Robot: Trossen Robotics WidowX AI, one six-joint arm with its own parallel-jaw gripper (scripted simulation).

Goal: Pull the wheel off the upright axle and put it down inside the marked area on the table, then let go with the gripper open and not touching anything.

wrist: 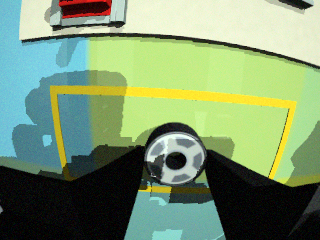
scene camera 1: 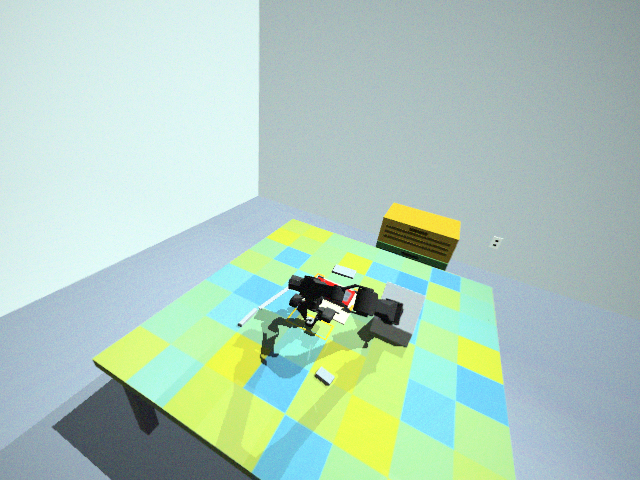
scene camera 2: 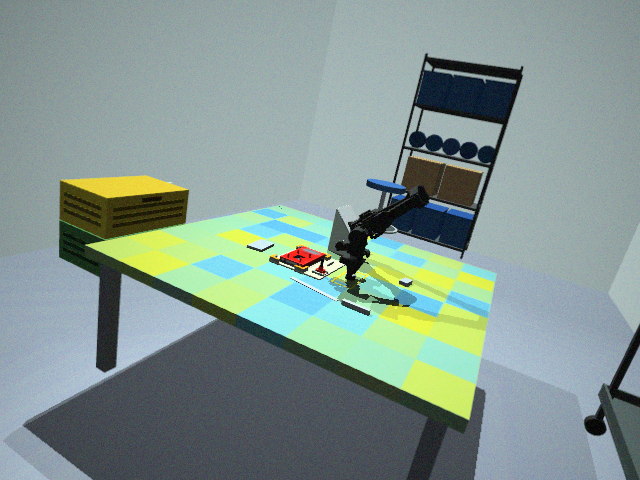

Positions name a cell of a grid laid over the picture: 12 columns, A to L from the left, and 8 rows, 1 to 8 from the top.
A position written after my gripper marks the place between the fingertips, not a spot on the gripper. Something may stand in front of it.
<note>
In view: my gripper (scene camera 2: G5) and a wheel (wrist: G6).
My gripper is seen too in the wrist view (wrist: G6).
</note>
